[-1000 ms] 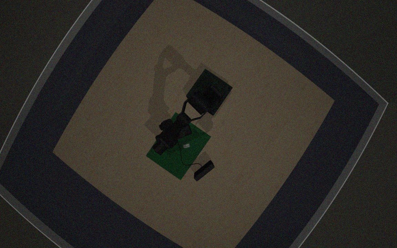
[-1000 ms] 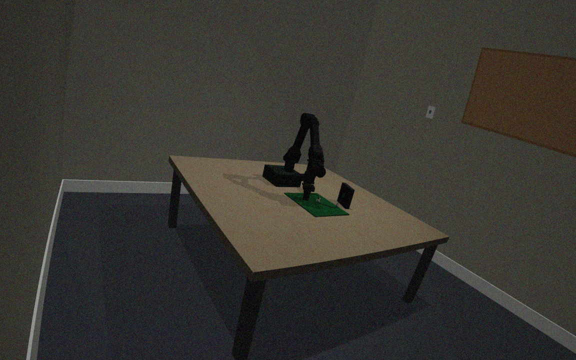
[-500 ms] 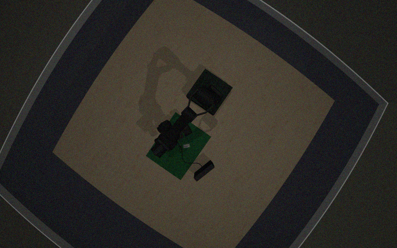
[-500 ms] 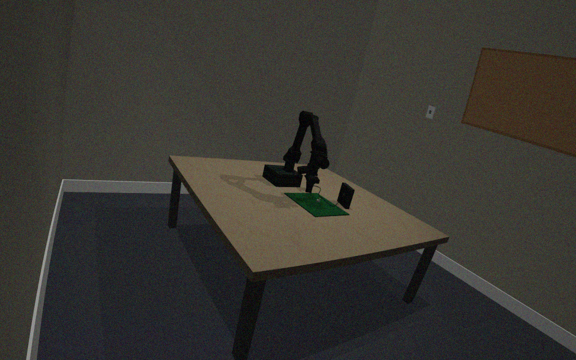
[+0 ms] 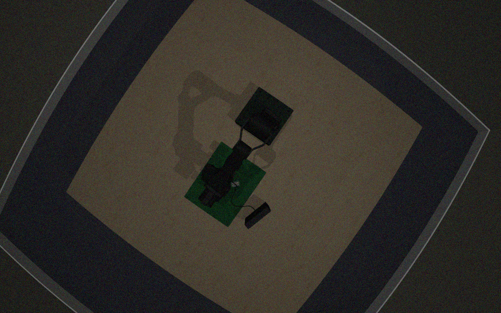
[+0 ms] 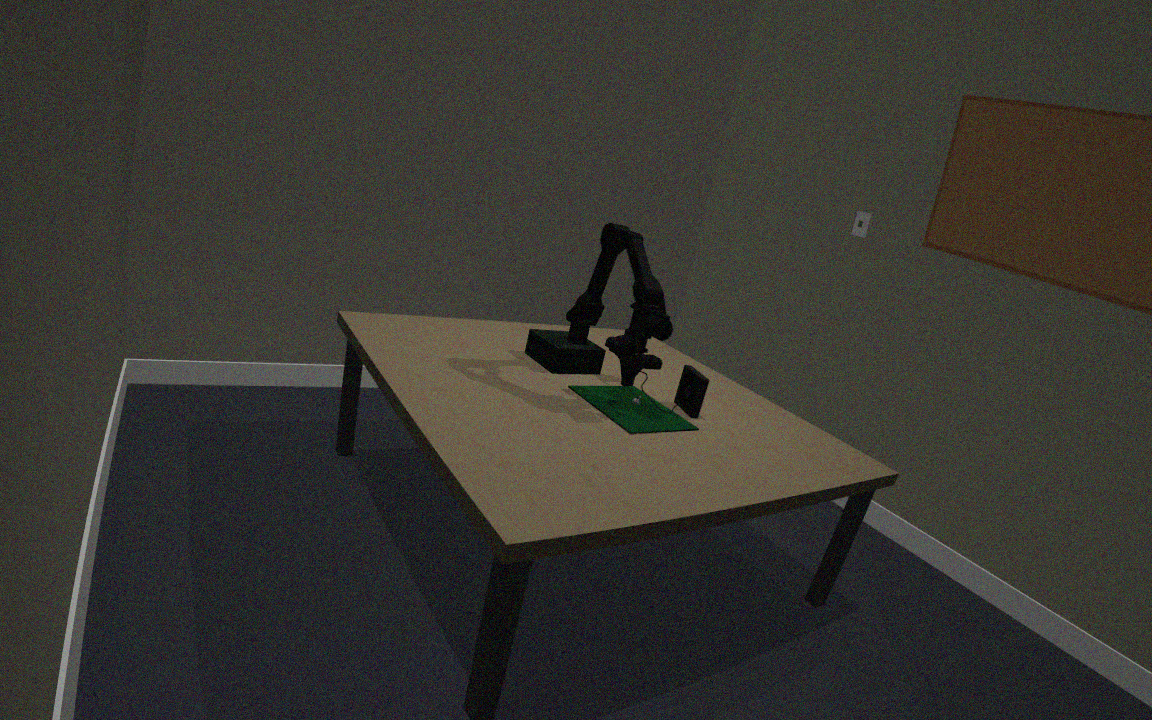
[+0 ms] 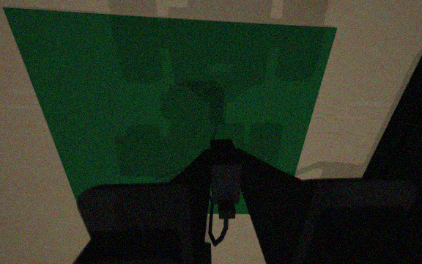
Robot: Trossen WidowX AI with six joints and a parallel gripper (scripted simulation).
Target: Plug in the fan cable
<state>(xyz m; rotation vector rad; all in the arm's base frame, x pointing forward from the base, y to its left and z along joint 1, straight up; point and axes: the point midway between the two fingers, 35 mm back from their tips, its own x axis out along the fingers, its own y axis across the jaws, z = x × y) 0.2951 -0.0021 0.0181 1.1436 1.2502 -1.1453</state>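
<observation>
My gripper tip is 6 cm above the white-framed fan header, 5 cm to the right of it and 1 cm short of it. The rest, counted from my gripper tip: green board 8 cm below, 4 cm ahead, 2 cm to the left; then dark fan plug 1 cm to the left, 1 cm above; then black fan 19 cm to the left, 5 cm ahead.
</observation>
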